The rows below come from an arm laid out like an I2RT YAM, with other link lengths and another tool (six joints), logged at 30 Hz.
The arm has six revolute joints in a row. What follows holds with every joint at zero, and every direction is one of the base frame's.
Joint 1 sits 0.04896 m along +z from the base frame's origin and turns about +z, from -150 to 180 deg.
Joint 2 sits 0.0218 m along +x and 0.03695 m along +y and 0.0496 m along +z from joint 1 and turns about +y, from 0 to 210 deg.
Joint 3 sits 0.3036 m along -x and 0.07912 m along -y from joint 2 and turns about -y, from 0 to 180 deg.
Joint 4 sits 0.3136 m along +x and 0.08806 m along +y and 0.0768 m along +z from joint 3 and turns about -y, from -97 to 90 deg.
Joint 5 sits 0.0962 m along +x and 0.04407 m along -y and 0.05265 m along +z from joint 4 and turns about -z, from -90 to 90 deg.
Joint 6 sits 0.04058 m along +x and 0.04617 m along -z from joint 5 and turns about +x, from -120 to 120 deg.
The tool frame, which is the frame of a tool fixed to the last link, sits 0.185 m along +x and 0.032 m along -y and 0.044 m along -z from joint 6; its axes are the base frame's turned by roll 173.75, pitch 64.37 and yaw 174.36 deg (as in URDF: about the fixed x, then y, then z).
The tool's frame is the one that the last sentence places.
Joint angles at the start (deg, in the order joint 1, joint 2, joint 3, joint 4, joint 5, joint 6): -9.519, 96.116, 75.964, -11.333, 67.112, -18.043
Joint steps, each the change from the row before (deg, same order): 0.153, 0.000, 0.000, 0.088, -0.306, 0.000; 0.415, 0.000, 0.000, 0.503, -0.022, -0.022; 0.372, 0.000, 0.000, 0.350, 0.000, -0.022; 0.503, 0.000, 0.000, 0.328, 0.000, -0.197; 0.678, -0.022, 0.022, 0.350, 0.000, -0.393; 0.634, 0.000, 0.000, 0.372, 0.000, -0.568; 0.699, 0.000, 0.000, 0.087, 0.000, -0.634; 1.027, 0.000, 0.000, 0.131, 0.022, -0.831; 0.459, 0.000, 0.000, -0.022, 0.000, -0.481
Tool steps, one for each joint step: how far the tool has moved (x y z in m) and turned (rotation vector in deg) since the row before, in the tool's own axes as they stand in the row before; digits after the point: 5 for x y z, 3 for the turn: -0.00067, 0.00199, -0.00115, -0.376, -0.220, -0.124; -0.00142, 0.00225, -0.00356, -0.387, -0.481, 0.210; -0.00101, 0.00198, -0.00310, -0.300, -0.386, 0.106; -0.00110, 0.00261, -0.00410, -0.292, -0.466, -0.135; -0.00150, 0.00320, -0.00564, -0.324, -0.609, -0.337; -0.00146, 0.00305, -0.00522, -0.217, -0.572, -0.491; -0.00088, 0.00345, -0.00547, -0.138, -0.511, -0.829; -0.00125, 0.00500, -0.00805, -0.220, -0.754, -1.112; -0.00049, 0.00221, -0.00355, -0.034, -0.313, -0.669
